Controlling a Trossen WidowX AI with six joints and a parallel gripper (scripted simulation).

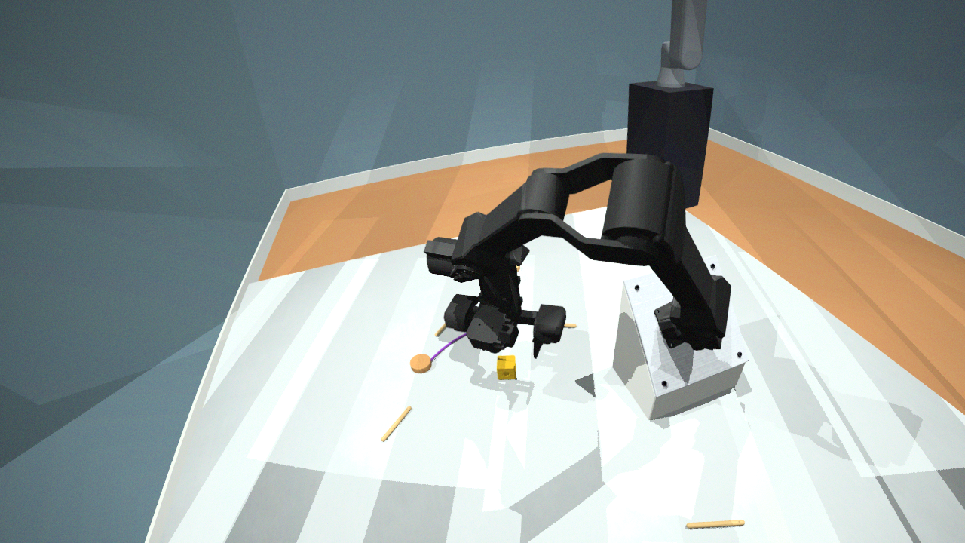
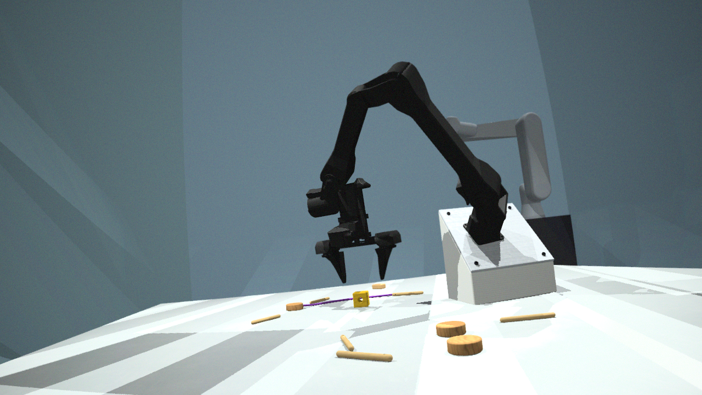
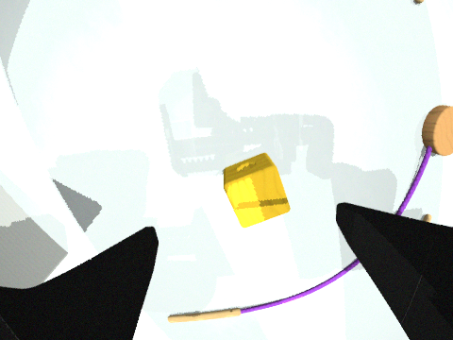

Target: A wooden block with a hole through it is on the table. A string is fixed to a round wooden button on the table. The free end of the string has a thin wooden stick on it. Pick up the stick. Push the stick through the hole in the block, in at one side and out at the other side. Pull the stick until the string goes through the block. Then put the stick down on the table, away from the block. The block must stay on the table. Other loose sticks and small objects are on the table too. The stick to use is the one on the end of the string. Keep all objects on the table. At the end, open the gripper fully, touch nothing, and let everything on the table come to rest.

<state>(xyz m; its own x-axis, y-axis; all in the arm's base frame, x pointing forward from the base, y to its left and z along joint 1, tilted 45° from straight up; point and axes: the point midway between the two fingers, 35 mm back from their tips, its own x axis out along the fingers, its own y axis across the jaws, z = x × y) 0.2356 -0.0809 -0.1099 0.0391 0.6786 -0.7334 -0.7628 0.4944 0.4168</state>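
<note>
Now: the yellow block 4 cm below my gripper tip and 1 cm ahead of it. Round my gripper tip: small wooden piece 31 cm to the right, 13 cm behind, 5 cm below; round wooden button 14 cm ahead, 9 cm to the right, 5 cm below.
</note>
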